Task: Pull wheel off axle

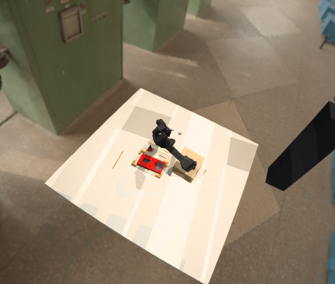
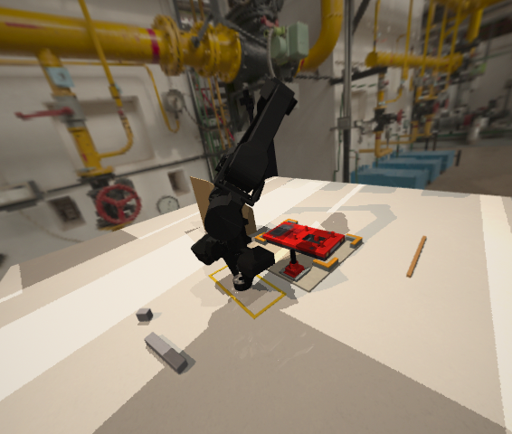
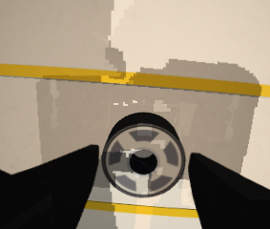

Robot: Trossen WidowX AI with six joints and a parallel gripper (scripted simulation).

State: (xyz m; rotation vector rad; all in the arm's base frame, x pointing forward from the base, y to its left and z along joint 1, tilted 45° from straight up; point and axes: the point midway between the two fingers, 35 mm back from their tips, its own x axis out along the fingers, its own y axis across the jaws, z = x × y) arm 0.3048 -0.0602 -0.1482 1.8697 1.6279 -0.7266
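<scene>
My gripper tip is now right at the black wheel. Round my gripper tip: wooden stick (24 cm ahead, 31 cm to the left, 1 cm below).
</scene>
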